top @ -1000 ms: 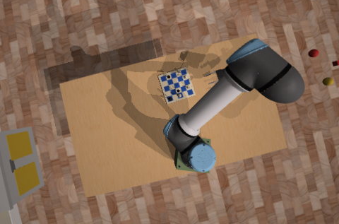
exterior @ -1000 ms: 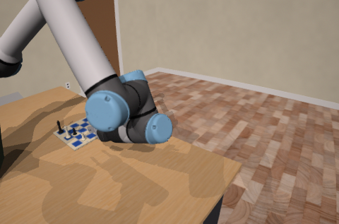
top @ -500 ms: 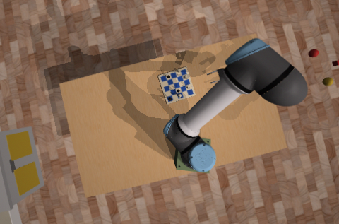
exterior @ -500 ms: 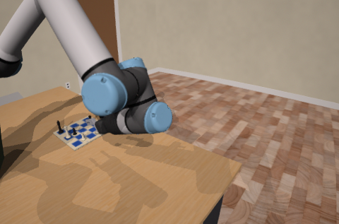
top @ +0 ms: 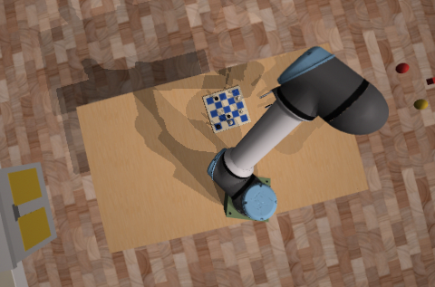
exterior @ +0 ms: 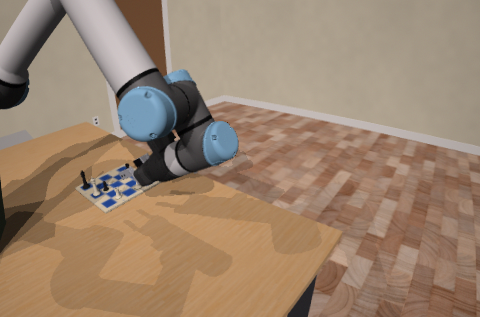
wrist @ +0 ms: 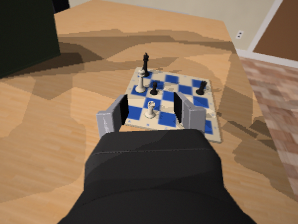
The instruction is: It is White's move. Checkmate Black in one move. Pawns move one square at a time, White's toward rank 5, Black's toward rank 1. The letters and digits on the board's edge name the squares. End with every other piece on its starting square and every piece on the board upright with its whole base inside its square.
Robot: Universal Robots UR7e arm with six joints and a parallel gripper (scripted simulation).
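Now: hand 19 cm to the right of the chessboard, 14 cm above it and 1 cm short of it. Also, from my hand: white piece (18 cm to the left, 10 cm below, 6 cm behind); tall black piece (26 cm to the left, 10 cm below, 7 cm behind).
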